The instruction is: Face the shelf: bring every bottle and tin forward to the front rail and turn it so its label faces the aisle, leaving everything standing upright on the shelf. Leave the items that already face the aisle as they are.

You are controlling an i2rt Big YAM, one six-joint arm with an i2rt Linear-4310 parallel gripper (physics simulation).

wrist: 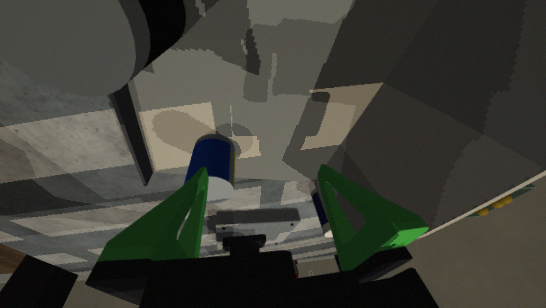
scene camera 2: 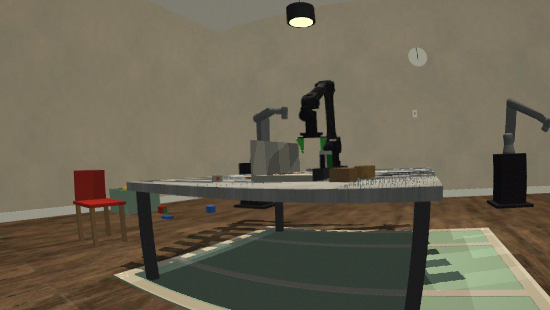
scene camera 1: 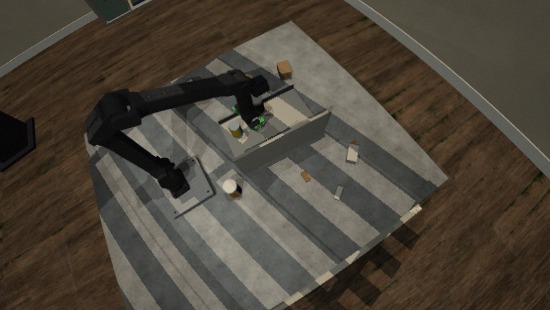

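Seen in the pictures: gripper, fingertip midpoint: (wrist: 266,170) (scene camera 2: 312,153) (scene camera 1: 250,123); arm's base, link origin: (wrist: 244,240) (scene camera 1: 177,183).
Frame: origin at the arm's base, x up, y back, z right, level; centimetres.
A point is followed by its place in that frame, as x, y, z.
Note:
The shelf has a grey floor (scene camera 1: 305,106) @[-0.6, -71.3, 1.9] (wrist: 270,120) @[-0.6, -41.5, 1.2], a tall back panel (scene camera 1: 285,147) @[3.1, -49.6, 15.7] (scene camera 2: 275,158) @[6.7, -52.2, 14.8] and a dark front rail (scene camera 1: 281,93) @[0.0, -66.2, -11.7] (wrist: 136,140) @[0.9, -38.6, -14.7]. A short blue-and-yellow tin (scene camera 1: 235,129) @[6.3, -35.8, -3.7] (wrist: 212,159) @[4.1, -38.9, -5.6] stands upright near one end, apart from the rail; its blue side faces the wrist camera, its yellow side the back panel. A black-and-green bottle (scene camera 2: 326,160) @[5.0, -54.2, -11.2] stands upright near the rail; the arm hides it in scene camera 1, and its grey lid fills the wrist view's top-left. My gripper (scene camera 1: 247,116) @[8.8, -42.6, -0.6] (scene camera 2: 312,143) @[8.8, -42.6, -0.6] (wrist: 266,170) @[8.8, -42.6, -0.6] is open and empty above the shelf, beside the bottle.
A white-lidded navy-and-orange tin (scene camera 1: 232,189) @[7.0, -21.1, 19.8] (wrist: 320,210) @[2.4, -21.6, 15.2] stands on the table off the shelf's end, near the arm's base plate (scene camera 1: 204,186) @[0.5, -10.4, 8.9] (wrist: 260,219) @[-0.4, -12.9, 3.4]. A wooden block (scene camera 1: 284,70) @[2.1, -75.5, -22.0] lies outside the rail. A small white box (scene camera 1: 352,153) @[-0.1, -72.8, 34.6] and small pieces lie behind the back panel.

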